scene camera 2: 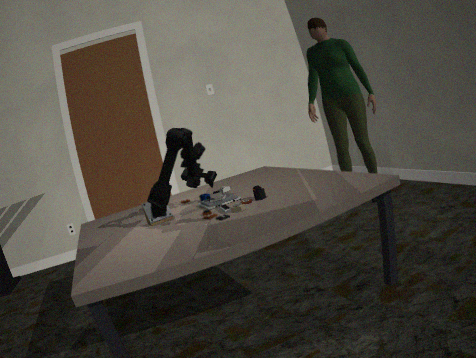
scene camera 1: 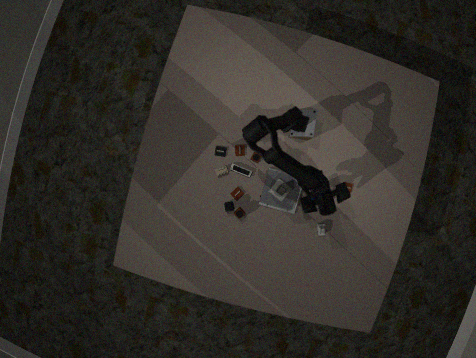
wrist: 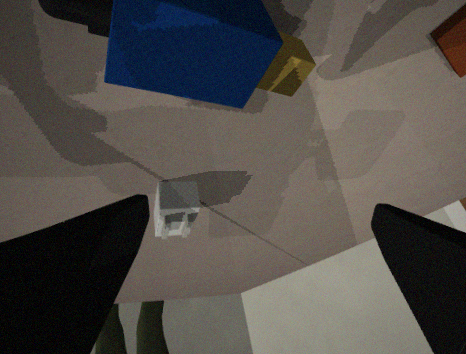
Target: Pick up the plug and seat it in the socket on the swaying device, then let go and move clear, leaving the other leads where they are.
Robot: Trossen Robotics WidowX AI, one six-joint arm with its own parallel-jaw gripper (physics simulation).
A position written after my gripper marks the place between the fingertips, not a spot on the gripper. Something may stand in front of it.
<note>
My gripper (wrist: 261,210) is open, with nothing in its grasp. Also in view: a blue plug (wrist: 221,59).
</note>
